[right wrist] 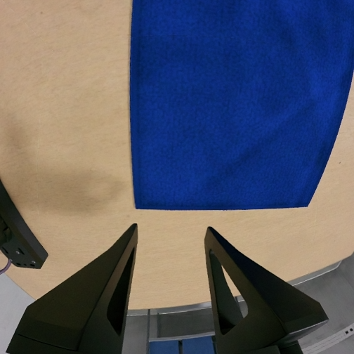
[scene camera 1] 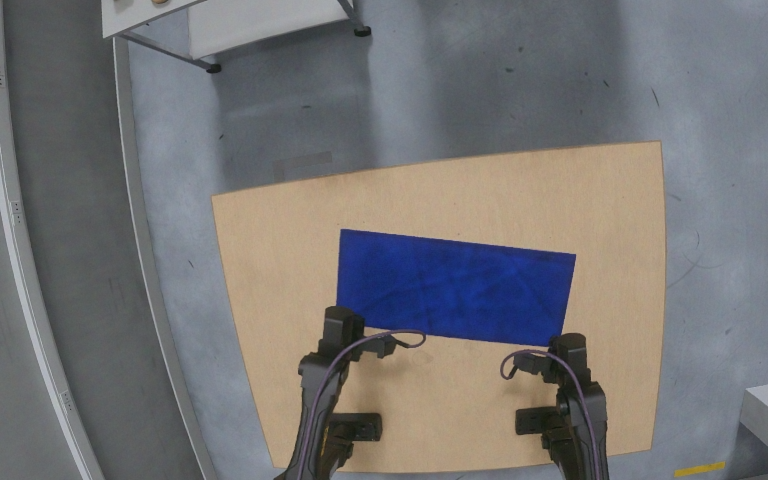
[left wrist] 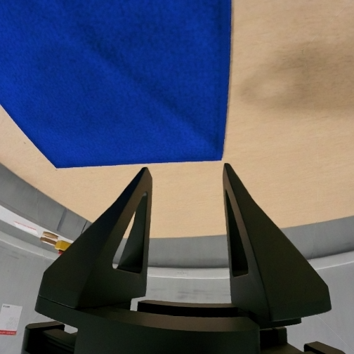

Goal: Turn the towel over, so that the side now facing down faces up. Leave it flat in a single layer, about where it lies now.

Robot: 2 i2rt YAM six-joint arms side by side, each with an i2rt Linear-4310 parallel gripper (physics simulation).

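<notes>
A blue towel (scene camera 1: 453, 283) (left wrist: 125, 85) (right wrist: 235, 110) lies flat, with faint creases, on the wooden table. Its lower left corner in scene camera 1 is hidden behind the left arm, and its lower right corner is close to the right arm. My left gripper (left wrist: 185, 170) is open and empty; in its wrist view its fingertips appear just short of the towel's short edge, one near a corner. My right gripper (right wrist: 171, 231) is open and empty; in its wrist view its fingertips appear a little short of the other short edge, near a corner.
The wooden table (scene camera 1: 441, 198) (left wrist: 295, 185) (right wrist: 65, 75) extends around the towel on all sides. A white-topped workbench (scene camera 1: 152, 16) stands on the floor beyond it at the upper left. A dark part of the robot (right wrist: 20, 240) shows at the left of the right wrist view.
</notes>
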